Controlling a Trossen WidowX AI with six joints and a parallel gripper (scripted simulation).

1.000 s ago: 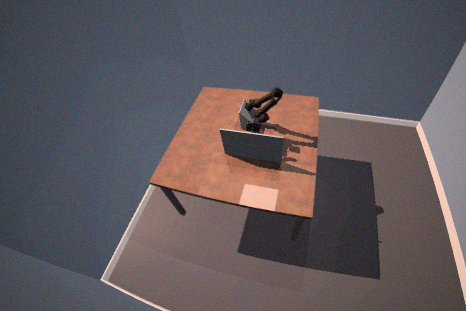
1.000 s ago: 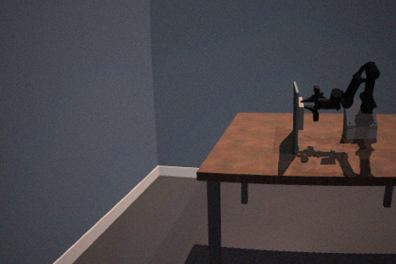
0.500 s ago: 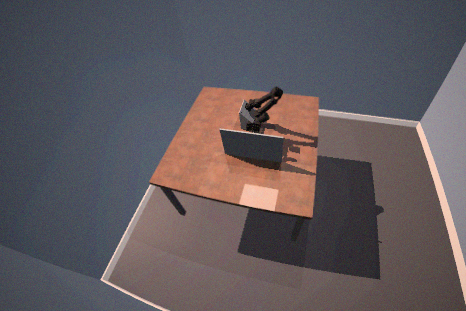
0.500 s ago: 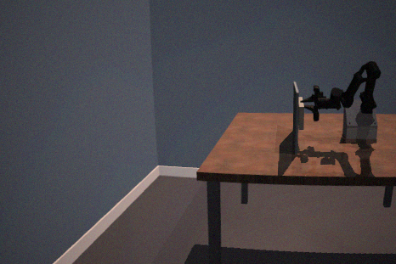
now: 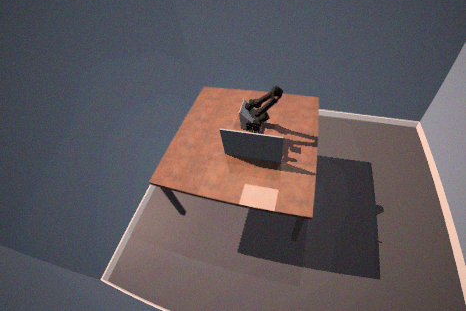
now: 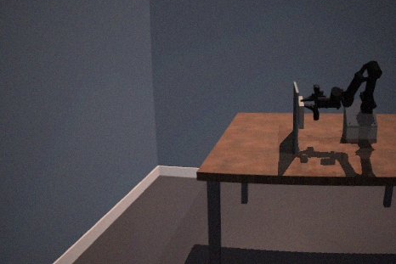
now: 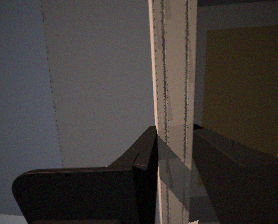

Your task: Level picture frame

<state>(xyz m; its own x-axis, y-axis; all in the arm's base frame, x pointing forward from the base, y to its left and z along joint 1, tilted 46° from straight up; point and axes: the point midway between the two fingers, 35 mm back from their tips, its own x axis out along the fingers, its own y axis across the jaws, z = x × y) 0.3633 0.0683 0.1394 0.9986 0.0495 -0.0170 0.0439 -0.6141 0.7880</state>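
Now: gripper tip 5 cm above the picture frame and 1 cm to the left of it. From my gripper tip the other things lie so: grey wall panel 6 cm below, 2 cm ahead, 1 cm to the right.
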